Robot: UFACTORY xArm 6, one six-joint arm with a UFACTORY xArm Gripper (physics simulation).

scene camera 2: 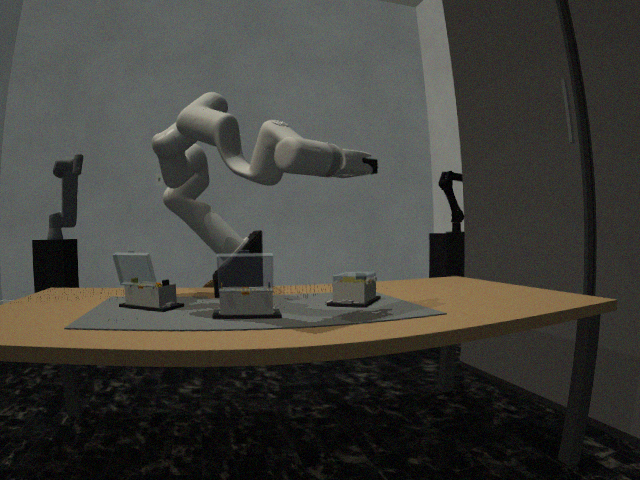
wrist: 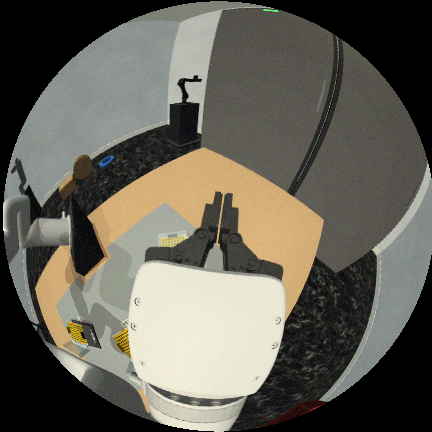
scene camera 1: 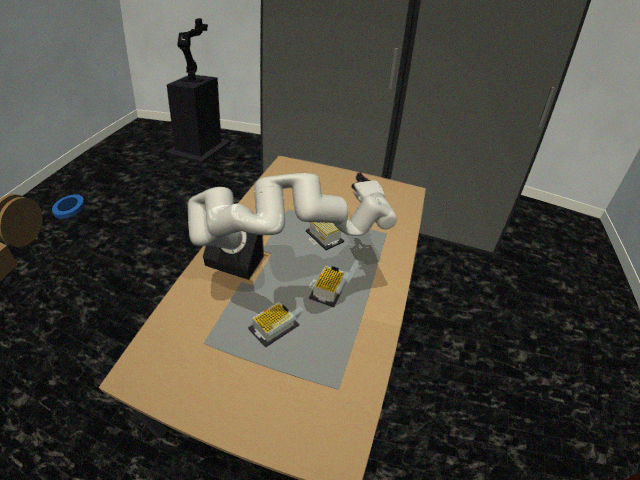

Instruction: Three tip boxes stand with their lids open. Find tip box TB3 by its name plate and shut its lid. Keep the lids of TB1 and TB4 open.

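Frame: origin at the arm's base, x ahead, y left, z up, level; centimetres.
Seen in the pictures: gripper, fingertip midpoint: (scene camera 2: 374,167) (wrist: 222,201) (scene camera 1: 358,175); arm's base, origin of the base link: (wrist: 69,231) (scene camera 1: 232,238).
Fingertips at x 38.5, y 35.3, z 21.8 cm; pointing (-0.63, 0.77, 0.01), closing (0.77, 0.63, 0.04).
Pixels of each thing's top centre, then the offset from my fingertips to it. Level surfaces: height alone.
- far tip box, middle of its top: (scene camera 2: 350,273) (wrist: 169,250) (scene camera 1: 323,224) dx -11.6, dy -4.0, dz -26.9 cm
- middle tip box, middle of its top: (scene camera 2: 245,283) (wrist: 129,342) (scene camera 1: 330,276) dx +3.1, dy -31.8, dz -27.2 cm
- grey mat, its level: dz -34.6 cm
- wooden table, its level: dz -34.9 cm
The far tip box (scene camera 1: 324,233) (scene camera 2: 354,290) (wrist: 172,241) has its clear lid down over pale yellow tips. The middle tip box (scene camera 1: 329,282) (scene camera 2: 246,300) (wrist: 123,342) has its clear lid (scene camera 1: 353,273) (scene camera 2: 253,266) standing up. The near tip box (scene camera 1: 272,321) (scene camera 2: 148,295) (wrist: 77,332) also has its lid (scene camera 1: 297,313) (scene camera 2: 134,267) raised, leaning back. The name plates are too small to read. My gripper (scene camera 1: 360,177) (scene camera 2: 373,165) (wrist: 222,201) is shut and empty, high above the table past the far box and touching no box. Its body hides part of the middle box in the wrist view.
The boxes stand on a grey mat (scene camera 1: 310,361) (scene camera 2: 103,320) on the wooden table (scene camera 1: 232,403) (scene camera 2: 496,304). My arm reaches over the mat from its dark base (scene camera 1: 227,260). A tall dark cabinet (scene camera 1: 330,93) (wrist: 265,90) stands behind the table's far end.
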